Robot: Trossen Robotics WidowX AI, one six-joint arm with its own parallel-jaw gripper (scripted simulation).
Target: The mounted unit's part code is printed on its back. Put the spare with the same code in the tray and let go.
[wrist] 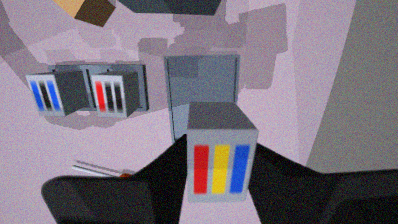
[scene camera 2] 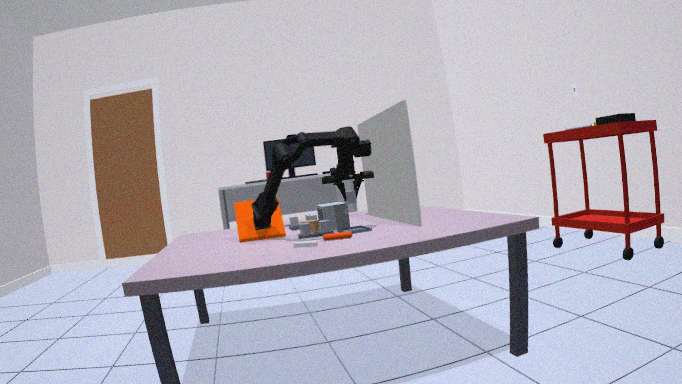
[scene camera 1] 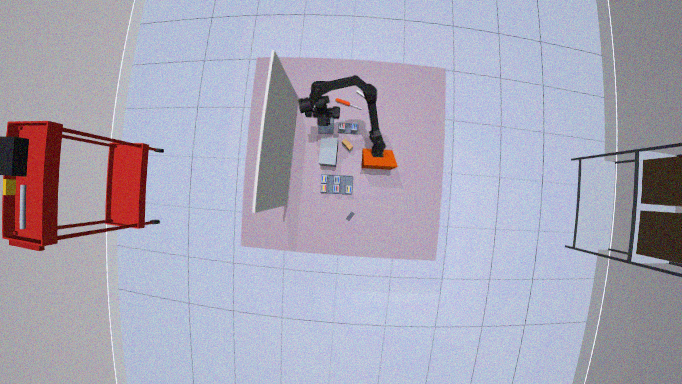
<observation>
I see my gripper, a flat tray, a tall grey panel and a small holder.
My gripper is seen too in the wrist view.
</observation>
